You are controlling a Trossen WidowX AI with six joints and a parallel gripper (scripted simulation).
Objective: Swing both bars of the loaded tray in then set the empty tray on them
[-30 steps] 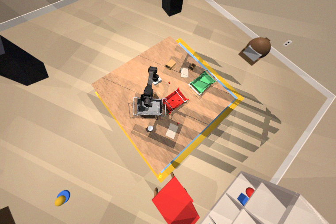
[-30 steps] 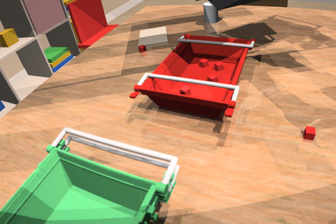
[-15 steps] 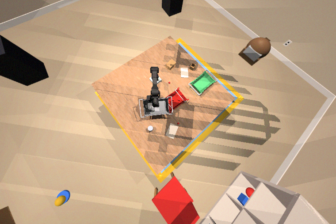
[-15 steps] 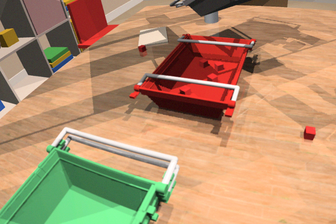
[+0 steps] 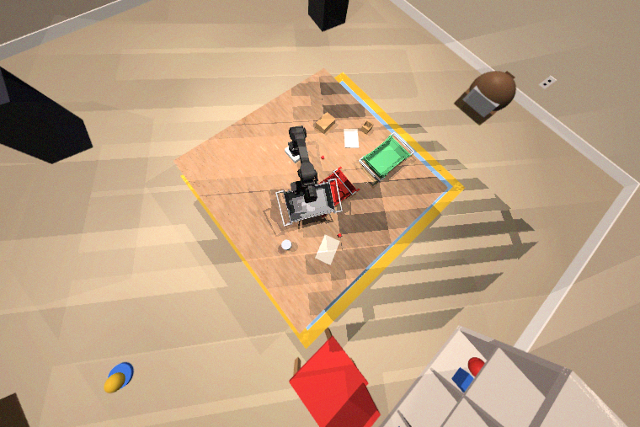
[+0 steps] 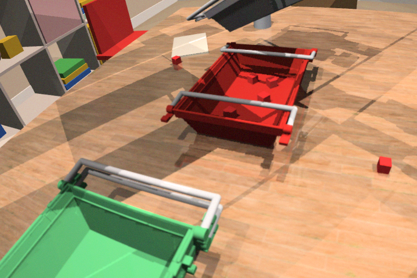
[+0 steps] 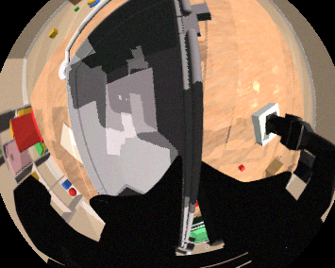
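Now: the grey tray 80 mm ahead of my gripper tip and 20 mm to the right of it. The rest, counted from my gripper tip: grey cylinder (250 mm to the right, 200 mm ahead, 140 mm below).
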